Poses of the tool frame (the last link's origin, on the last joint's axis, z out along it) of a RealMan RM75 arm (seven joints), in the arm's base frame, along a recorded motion.
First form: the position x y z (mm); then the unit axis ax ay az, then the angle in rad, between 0 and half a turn.
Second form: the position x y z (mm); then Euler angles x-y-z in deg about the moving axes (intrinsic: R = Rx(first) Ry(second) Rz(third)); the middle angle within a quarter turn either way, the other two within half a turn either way. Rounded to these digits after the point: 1 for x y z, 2 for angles.
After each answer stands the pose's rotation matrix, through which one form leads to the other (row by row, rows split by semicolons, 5 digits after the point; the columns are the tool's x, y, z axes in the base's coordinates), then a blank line. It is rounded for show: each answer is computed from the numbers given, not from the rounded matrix.
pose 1, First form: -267.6, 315.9, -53.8, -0.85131, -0.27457, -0.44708, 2.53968
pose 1, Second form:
-267.6, 315.9, -53.8, -123.07, 32.61, -53.77
0.49784 0.67956 0.53885; 0.17326 -0.68673 0.70597; 0.84979 -0.25809 -0.45962

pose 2, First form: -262.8, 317.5, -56.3, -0.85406, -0.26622, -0.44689, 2.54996
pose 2, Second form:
-262.8, 317.5, -56.3, -123.80, 33.37, -52.81
0.50482 0.66533 0.54999; 0.16685 -0.70033 0.69404; 0.84694 -0.25860 -0.46456

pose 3, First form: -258.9, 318.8, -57.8, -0.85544, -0.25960, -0.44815, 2.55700
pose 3, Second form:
-258.9, 318.8, -57.8, -124.19, 34.04, -52.18
0.50809 0.65458 0.55980; 0.15995 -0.71034 0.68544; 0.84632 -0.25872 -0.46561

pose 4, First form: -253.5, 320.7, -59.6, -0.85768, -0.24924, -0.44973, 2.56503
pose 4, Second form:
-253.5, 320.7, -59.6, -124.70, 34.98, -51.15
0.51398 0.63815 0.57323; 0.14781 -0.72414 0.67362; 0.84497 -0.26150 -0.46652

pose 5, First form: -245.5, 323.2, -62.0, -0.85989, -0.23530, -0.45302, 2.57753
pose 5, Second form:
-245.5, 323.2, -62.0, -125.40, 36.37, -49.85
0.51918 0.61551 0.59295; 0.13112 -0.74294 0.65639; 0.84454 -0.26304 -0.46643

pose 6, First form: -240.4, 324.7, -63.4, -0.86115, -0.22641, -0.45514, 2.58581
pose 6, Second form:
-240.4, 324.7, -63.4, -125.87, 37.26, -49.01
0.52206 0.60074 0.60544; 0.12047 -0.75468 0.64494; 0.84436 -0.26376 -0.46636

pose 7, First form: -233.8, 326.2, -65.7, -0.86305, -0.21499, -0.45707, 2.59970
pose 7, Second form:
-233.8, 326.2, -65.7, -126.76, 38.43, -47.79
0.52628 0.58025 0.62156; 0.10878 -0.77091 0.62758; 0.84333 -0.26267 -0.46883

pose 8, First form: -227.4, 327.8, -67.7, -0.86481, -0.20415, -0.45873, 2.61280
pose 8, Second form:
-227.4, 327.8, -67.7, -127.65, 39.51, -46.59
0.53022 0.56041 0.63625; 0.09756 -0.78576 0.61079; 0.84223 -0.26178 -0.47129

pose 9, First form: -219.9, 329.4, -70.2, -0.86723, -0.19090, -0.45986, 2.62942
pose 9, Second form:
-219.9, 329.4, -70.2, -128.92, 40.76, -44.96
0.53598 0.53523 0.65288; 0.08450 -0.80347 0.58931; 0.83999 -0.26070 -0.47588

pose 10, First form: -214.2, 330.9, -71.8, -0.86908, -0.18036, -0.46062, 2.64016
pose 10, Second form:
-214.2, 330.9, -71.8, -129.84, 41.66, -43.64
0.54072 0.51561 0.66465; 0.07279 -0.81584 0.57368; 0.83805 -0.26182 -0.47867

